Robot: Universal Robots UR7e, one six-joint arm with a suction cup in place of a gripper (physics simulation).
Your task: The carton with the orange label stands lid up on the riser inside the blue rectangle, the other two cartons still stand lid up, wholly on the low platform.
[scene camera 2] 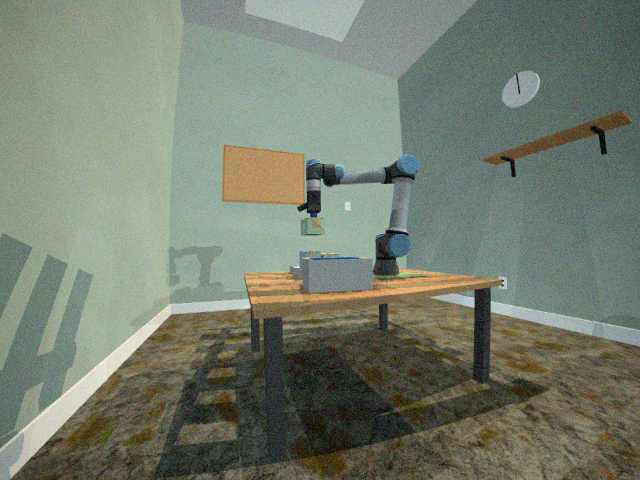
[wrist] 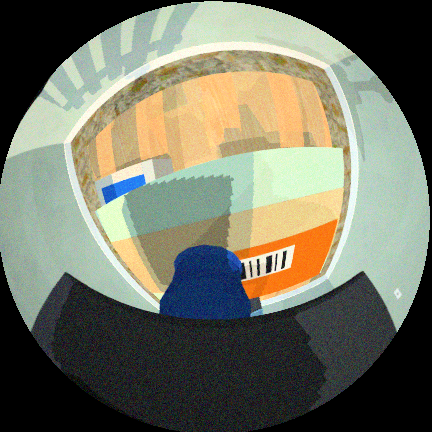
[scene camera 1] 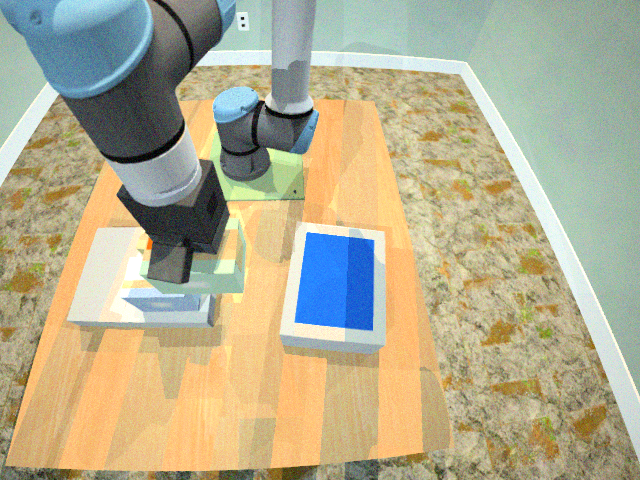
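Seen in the pictures: hand, tool point: [scene camera 2: 313, 221] [wrist: 209, 253]; arm's base, link origin: [scene camera 2: 386, 273] [scene camera 1: 245, 162].
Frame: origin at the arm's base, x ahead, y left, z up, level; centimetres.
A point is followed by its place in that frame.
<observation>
The carton with the orange label [scene camera 1: 219, 283] {z 26.7, x 47.8, y 13.1 cm} [scene camera 2: 312, 227] {z 25.6, x 44.9, y 15.4 cm} [wrist: 295, 170] is pale green with a tan top. It hangs level, lid up, under my suction cup [scene camera 2: 313, 214] [wrist: 207, 280], high above the low platform [scene camera 1: 98, 273] {z 4.1, x 43.2, y -24.0 cm} [scene camera 2: 295, 270] {z 2.5, x 52.2, y -9.9 cm}. The cup is hidden in scene camera 1. A blue-grey carton [scene camera 1: 170, 303] {z 9.7, x 48.1, y -1.3 cm} stands on the platform, partly covered by the held carton. The other carton is hidden in scene camera 1; a tan top [scene camera 2: 330, 255] {z 11.3, x 33.3, y 1.0 cm} shows behind the riser in scene camera 2. The riser [scene camera 1: 320, 335] {z 11.3, x 49.6, y 29.1 cm} [scene camera 2: 338, 274] {z 5.7, x 38.6, y 41.1 cm} bears the blue rectangle [scene camera 1: 336, 279] {z 11.3, x 38.0, y 30.8 cm} [wrist: 124, 188] {z 11.3, x 45.6, y 30.0 cm} and carries no carton.
The riser stands to the right of the low platform in scene camera 1, with a strip of the wooden table [scene camera 1: 253, 330] {z -0.7, x 48.4, y 14.5 cm} [scene camera 2: 413, 283] {z -0.7, x 2.4, y 32.7 cm} between them. The arm's base stands on a green plate [scene camera 1: 281, 188] {z -0.1, x 7.9, y 12.9 cm} behind both.
</observation>
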